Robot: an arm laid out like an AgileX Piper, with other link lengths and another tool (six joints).
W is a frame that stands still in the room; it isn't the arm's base.
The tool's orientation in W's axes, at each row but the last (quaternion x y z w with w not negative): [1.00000, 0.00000, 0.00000, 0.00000]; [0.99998, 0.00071, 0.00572, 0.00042]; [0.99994, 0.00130, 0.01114, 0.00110]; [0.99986, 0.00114, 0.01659, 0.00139]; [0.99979, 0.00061, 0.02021, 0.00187]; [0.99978, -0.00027, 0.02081, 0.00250]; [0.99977, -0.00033, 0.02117, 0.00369]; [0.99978, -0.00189, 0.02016, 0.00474]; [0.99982, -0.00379, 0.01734, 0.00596]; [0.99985, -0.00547, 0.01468, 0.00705]
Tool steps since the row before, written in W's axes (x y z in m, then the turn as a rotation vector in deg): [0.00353, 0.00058, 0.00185, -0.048, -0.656, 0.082]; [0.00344, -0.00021, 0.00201, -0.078, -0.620, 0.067]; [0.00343, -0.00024, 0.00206, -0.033, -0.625, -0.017]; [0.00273, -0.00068, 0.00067, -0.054, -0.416, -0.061]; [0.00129, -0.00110, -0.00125, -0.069, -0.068, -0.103]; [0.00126, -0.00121, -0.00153, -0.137, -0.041, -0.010]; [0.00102, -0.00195, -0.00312, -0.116, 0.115, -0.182]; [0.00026, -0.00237, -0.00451, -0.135, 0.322, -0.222]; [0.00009, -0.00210, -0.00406, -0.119, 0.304, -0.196]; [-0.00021, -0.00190, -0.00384, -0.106, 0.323, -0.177]
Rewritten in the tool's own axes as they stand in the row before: [0.00353, -0.00058, -0.00185, -0.048, 0.656, -0.082]; [0.00346, 0.00022, -0.00197, -0.078, 0.620, -0.067]; [0.00347, 0.00025, -0.00198, -0.035, 0.625, 0.018]; [0.00275, 0.00069, -0.00058, -0.057, 0.416, 0.060]; [0.00124, 0.00110, 0.00131, -0.073, 0.068, 0.100]; [0.00120, 0.00120, 0.00159, -0.137, 0.041, 0.004]; [0.00089, 0.00193, 0.00317, -0.124, -0.116, 0.176]; [0.00009, 0.00233, 0.00454, -0.145, -0.324, 0.213]; [-0.00004, 0.00205, 0.00409, -0.128, -0.305, 0.188]; [-0.00030, 0.00185, 0.00386, -0.115, -0.324, 0.169]
